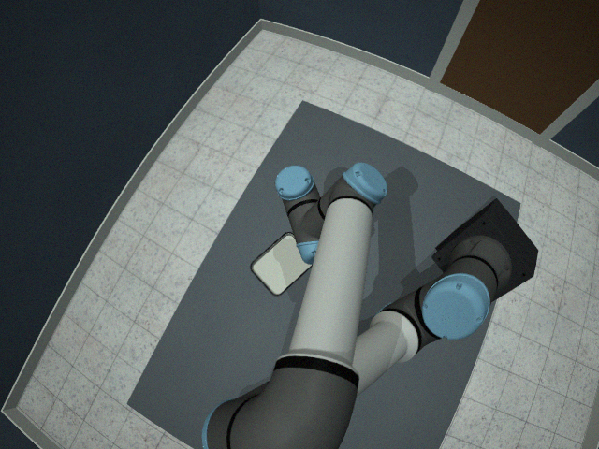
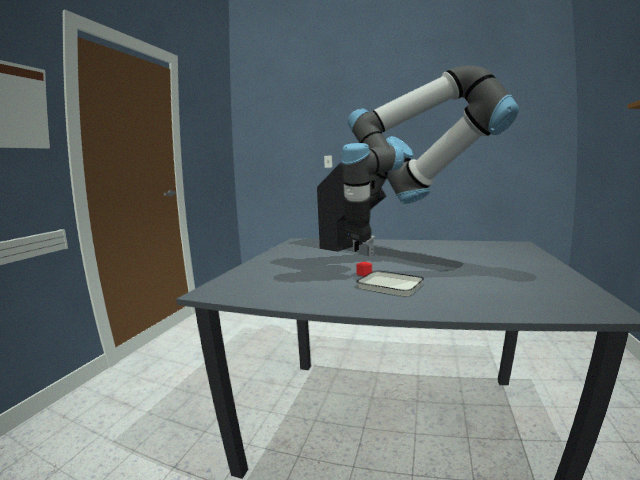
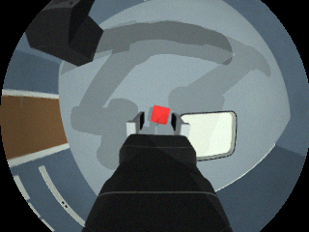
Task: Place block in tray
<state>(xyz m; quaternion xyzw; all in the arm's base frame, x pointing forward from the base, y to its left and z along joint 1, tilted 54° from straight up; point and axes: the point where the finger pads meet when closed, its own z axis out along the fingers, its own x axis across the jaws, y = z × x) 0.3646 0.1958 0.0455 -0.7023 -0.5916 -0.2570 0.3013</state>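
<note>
The red block lies 70 mm below my hand and 10 mm behind it. The rest, counted from my hand: white tray: 120 mm to the left, 80 mm below, 60 mm ahead.
</note>
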